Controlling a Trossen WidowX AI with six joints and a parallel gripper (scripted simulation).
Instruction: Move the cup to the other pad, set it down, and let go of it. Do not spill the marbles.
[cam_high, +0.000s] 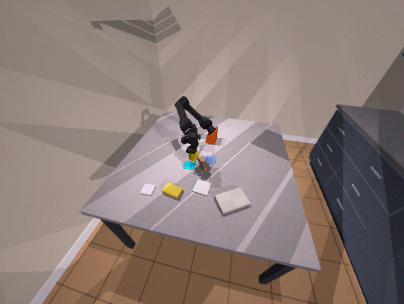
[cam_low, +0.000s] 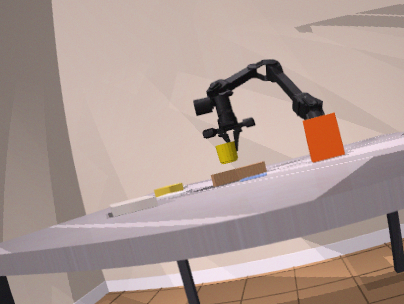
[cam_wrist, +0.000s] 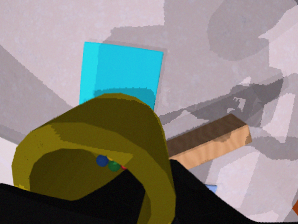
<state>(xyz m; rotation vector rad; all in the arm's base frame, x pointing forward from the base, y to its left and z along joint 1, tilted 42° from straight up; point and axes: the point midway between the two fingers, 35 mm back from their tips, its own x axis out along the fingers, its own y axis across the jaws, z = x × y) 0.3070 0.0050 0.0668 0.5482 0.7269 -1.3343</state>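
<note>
Now: the cyan pad 50 mm ahead of my gripper tip, 20 mm to the right of it and 100 mm below it. Also, from my gripper tip: wooden bar (10 mm behind, 50 mm to the left, 90 mm below); yellow cup (20 mm ahead); light blue pad (70 mm behind, 110 mm to the left, 100 mm below).
</note>
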